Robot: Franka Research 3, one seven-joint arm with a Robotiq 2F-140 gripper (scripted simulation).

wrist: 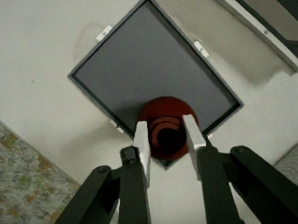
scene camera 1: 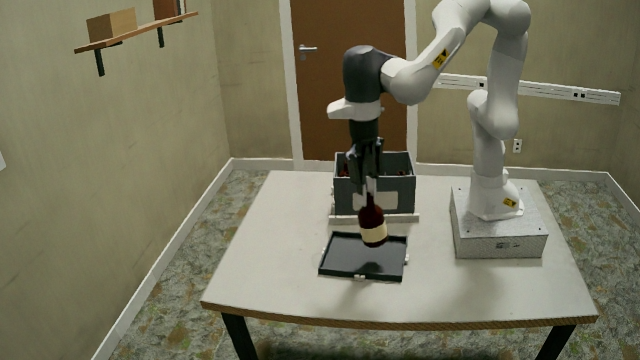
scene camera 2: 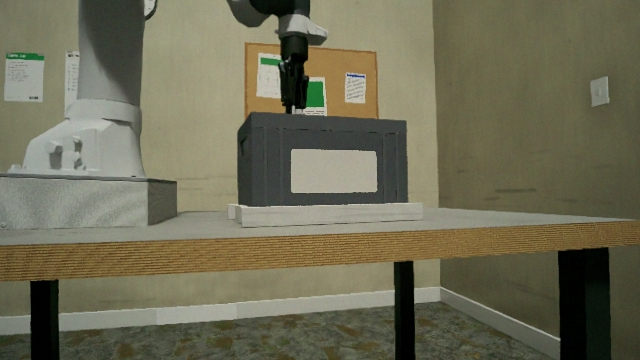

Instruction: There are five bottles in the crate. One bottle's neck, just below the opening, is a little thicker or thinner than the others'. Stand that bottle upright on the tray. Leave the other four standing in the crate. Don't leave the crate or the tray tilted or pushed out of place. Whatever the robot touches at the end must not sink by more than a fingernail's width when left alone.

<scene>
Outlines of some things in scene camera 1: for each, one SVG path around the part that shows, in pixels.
My gripper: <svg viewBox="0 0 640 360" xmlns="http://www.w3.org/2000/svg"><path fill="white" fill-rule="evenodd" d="M378 117L371 121L363 122L348 119L352 144L349 152L344 152L344 156L347 160L350 182L357 185L357 203L364 207L366 206L366 167L368 175L367 192L371 193L374 200L377 199L376 179L379 178L377 174L381 173L382 152L385 140L378 137Z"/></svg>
A dark tray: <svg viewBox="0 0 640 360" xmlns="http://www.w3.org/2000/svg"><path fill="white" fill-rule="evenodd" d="M332 230L318 266L318 274L354 278L354 275L363 275L365 279L402 282L408 236L388 235L388 241L383 246L369 248L364 245L362 235L359 232Z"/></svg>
A dark grey crate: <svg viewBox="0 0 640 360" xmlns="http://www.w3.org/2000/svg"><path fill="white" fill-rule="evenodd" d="M335 153L333 173L335 216L357 216L362 205L357 203L357 185L350 182L350 177L338 177L344 169L346 158L344 152ZM400 151L383 152L381 173L378 173L379 178L376 179L377 199L374 201L374 204L382 208L384 215L414 213L416 175L411 164ZM397 172L402 170L405 172L405 175L412 176L397 176Z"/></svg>
</scene>
